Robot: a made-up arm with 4 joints.
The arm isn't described. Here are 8 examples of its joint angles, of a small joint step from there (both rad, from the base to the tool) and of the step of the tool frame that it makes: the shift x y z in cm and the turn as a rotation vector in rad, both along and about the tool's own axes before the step.
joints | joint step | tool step
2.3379 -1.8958 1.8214 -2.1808 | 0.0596 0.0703 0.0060 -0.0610 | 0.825 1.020 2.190 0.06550 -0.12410 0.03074
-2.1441 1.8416 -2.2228 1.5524 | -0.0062 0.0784 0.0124 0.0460 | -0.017 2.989 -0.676 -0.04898 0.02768 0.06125
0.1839 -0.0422 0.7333 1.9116 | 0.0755 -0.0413 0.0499 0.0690 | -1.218 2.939 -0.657 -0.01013 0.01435 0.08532
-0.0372 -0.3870 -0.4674 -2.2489 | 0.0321 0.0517 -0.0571 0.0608 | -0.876 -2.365 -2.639 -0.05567 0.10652 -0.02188
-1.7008 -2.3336 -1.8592 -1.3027 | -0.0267 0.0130 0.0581 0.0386 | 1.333 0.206 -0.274 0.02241 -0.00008 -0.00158
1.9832 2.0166 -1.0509 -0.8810 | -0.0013 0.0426 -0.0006 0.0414 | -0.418 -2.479 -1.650 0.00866 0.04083 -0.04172
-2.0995 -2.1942 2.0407 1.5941 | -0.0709 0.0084 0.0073 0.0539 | 0.873 -2.329 -5.723 0.03408 0.10433 -0.02457
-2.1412 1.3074 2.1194 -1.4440 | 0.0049 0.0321 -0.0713 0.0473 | -2.100 1.025 -4.634 0.01027 0.12334 0.03046
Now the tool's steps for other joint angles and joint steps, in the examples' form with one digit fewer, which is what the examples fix.
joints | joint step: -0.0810 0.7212 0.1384 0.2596 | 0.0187 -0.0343 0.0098 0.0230
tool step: 0.35 2.62 -1.17 0.0098 0.0253 0.0358
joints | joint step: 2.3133 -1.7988 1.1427 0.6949 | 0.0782 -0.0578 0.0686 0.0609
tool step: -2.00 4.43 7.81 0.0073 -0.0833 0.0607
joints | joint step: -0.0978 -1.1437 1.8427 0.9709 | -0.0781 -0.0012 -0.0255 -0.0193
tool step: 1.25 2.11 -6.00 -0.0200 0.0773 0.0254
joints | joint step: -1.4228 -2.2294 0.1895 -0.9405 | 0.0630 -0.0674 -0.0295 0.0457
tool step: 1.33 5.59 -0.28 0.0413 0.0267 0.0667
